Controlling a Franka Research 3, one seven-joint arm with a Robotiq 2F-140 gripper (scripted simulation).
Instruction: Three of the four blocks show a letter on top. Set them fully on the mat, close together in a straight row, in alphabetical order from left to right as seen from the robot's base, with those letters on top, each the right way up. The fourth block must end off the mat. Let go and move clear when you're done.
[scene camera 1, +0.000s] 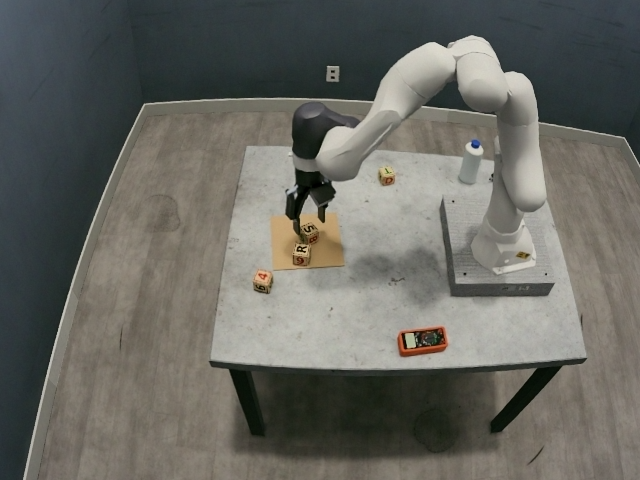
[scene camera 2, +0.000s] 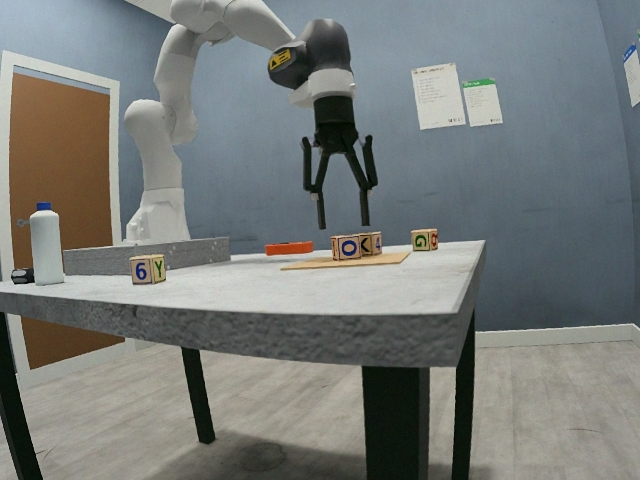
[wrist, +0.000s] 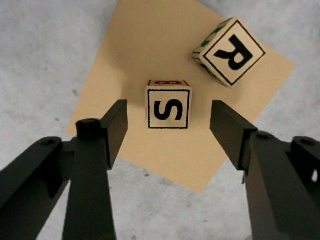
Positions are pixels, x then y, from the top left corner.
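I can see my gripper in scene camera 1, in scene camera 2 and in the wrist view (169, 114). A spot on my gripper (scene camera 1: 294, 206) is the same spot as (scene camera 2: 364, 162).
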